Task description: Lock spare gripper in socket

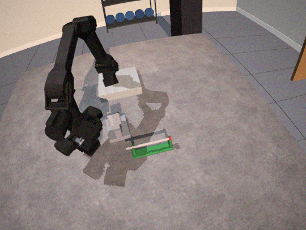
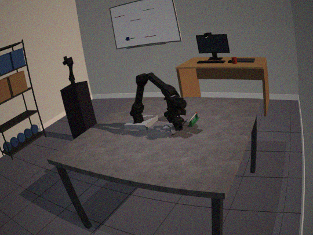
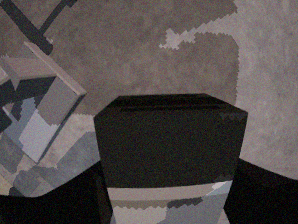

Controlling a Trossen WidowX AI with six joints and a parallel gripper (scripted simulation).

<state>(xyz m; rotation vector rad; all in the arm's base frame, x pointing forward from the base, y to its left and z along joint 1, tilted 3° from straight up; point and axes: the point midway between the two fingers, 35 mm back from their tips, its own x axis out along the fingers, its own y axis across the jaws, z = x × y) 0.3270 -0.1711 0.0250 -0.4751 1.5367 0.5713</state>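
My gripper tip is now 20 mm below the spare gripper, 10 mm to the left of it and 10 mm past it. From my gripper tip the other things lie so: mount socket 120 mm to the left, 50 mm behind; green cradle 200 mm to the left, 80 mm ahead, 20 mm below.
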